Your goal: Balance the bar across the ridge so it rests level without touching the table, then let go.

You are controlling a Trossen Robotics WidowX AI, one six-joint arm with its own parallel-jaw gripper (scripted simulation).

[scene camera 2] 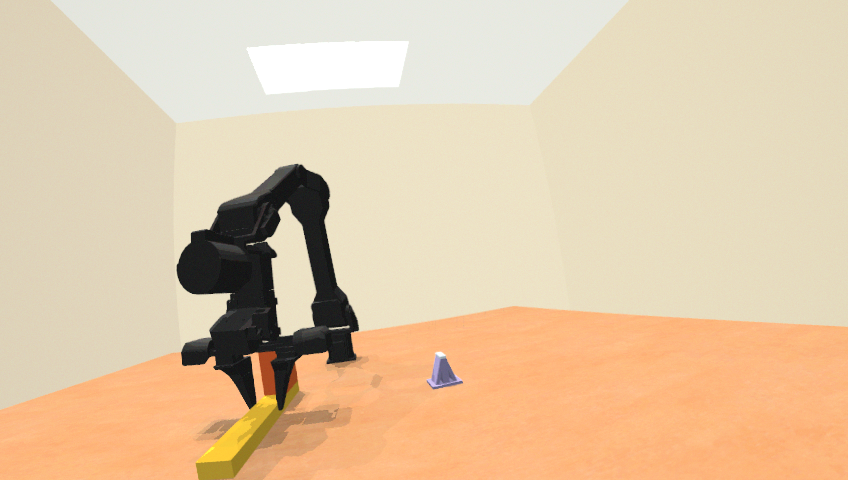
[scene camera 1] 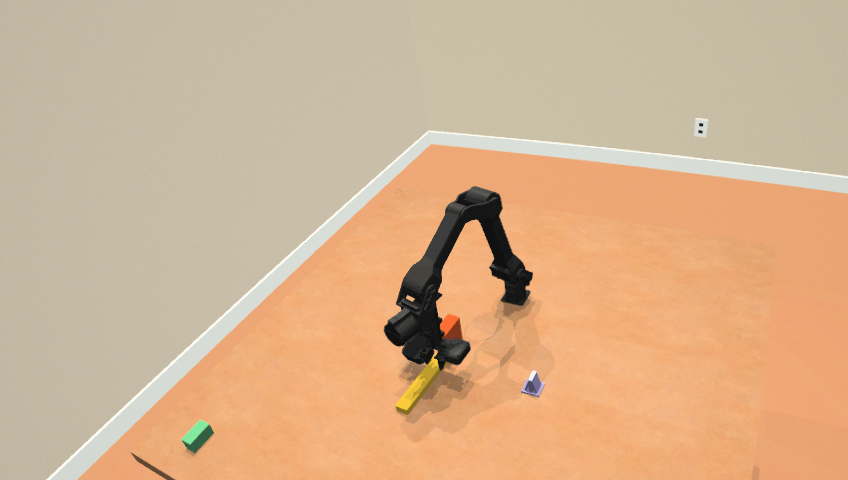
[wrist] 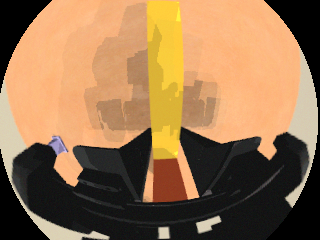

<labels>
my gripper: holds a yellow bar (scene camera 1: 420,385)
</labels>
